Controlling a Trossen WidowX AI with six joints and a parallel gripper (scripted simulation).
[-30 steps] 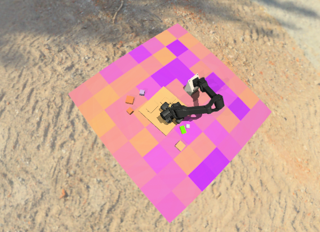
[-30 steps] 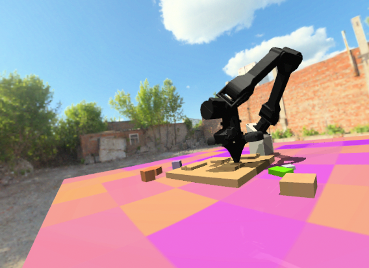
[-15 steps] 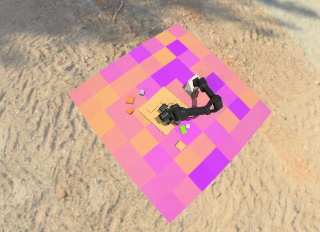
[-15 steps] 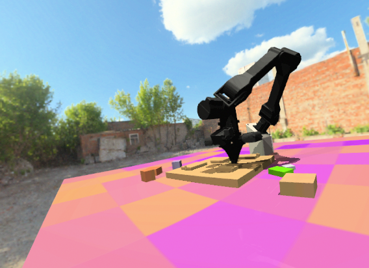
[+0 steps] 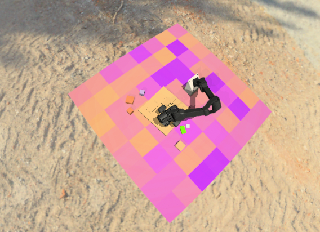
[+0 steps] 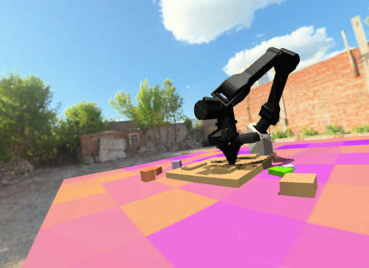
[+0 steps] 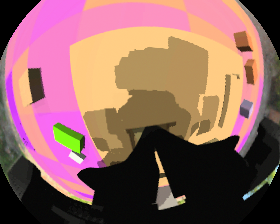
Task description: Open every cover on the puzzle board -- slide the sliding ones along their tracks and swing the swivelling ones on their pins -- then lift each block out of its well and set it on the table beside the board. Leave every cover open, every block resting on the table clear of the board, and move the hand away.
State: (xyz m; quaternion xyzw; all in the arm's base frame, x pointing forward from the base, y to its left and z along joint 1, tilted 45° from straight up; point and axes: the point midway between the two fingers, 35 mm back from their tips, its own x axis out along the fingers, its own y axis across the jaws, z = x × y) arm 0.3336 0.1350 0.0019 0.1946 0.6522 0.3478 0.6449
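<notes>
My gripper tip is 8 cm to the left of the tan puzzle board and 4 cm past it. Round my gripper tip: green block: 14 cm to the left, 5 cm behind, 2 cm below; then greyish-purple block: 30 cm to the right, 4 cm ahead, 1 cm below; then tan block: 22 cm to the left, 5 cm ahead, 1 cm below.
</notes>
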